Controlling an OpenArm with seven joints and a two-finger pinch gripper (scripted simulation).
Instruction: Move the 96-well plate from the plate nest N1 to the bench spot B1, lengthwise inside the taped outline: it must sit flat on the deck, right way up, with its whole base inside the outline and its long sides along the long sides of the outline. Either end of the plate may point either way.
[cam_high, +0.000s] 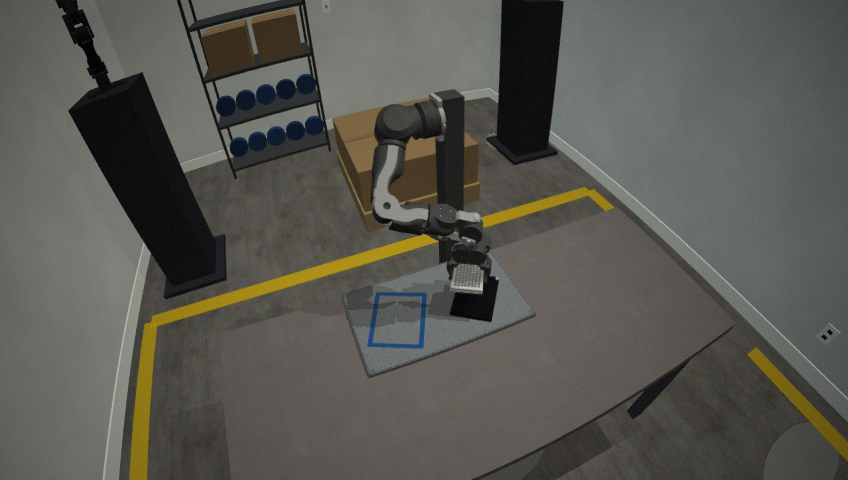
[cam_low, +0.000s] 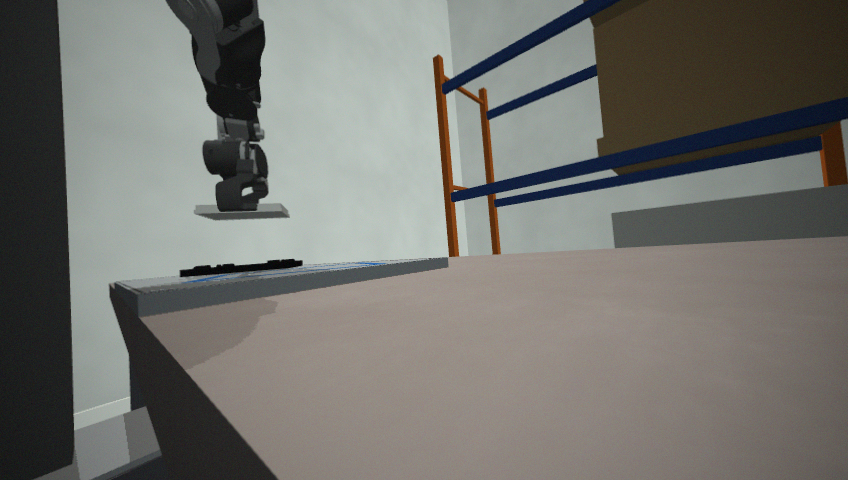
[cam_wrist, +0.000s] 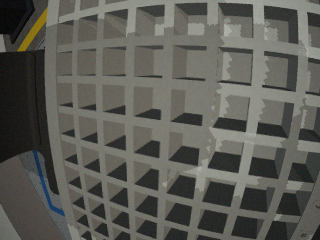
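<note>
The black plate nest N1 lies 100 mm below my hand, 20 mm to the left of it and 10 mm ahead of it. From my hand the other things lie so: white 96-well plate right at my hand.
</note>
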